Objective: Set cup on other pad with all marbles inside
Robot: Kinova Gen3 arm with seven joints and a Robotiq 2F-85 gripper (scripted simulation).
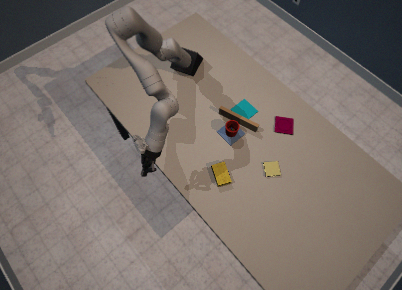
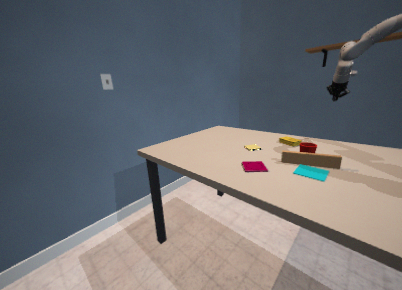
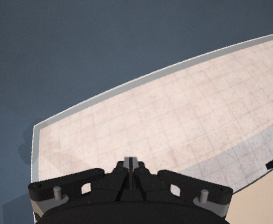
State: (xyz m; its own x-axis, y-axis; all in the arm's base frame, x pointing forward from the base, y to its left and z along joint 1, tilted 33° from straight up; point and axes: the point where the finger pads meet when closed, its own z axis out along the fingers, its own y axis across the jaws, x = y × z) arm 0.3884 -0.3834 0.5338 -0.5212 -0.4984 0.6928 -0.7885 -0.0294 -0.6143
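The red cup lies 4 cm ahead of my hand, 51 cm to the left of it and 24 cm below it. The rest, counted from my hand: wooden rail: 1 cm ahead, 59 cm to the left, 24 cm below; then blue pad: 4 cm ahead, 51 cm to the left, 27 cm below; then small yellow block: 32 cm ahead, 51 cm to the left, 26 cm below.
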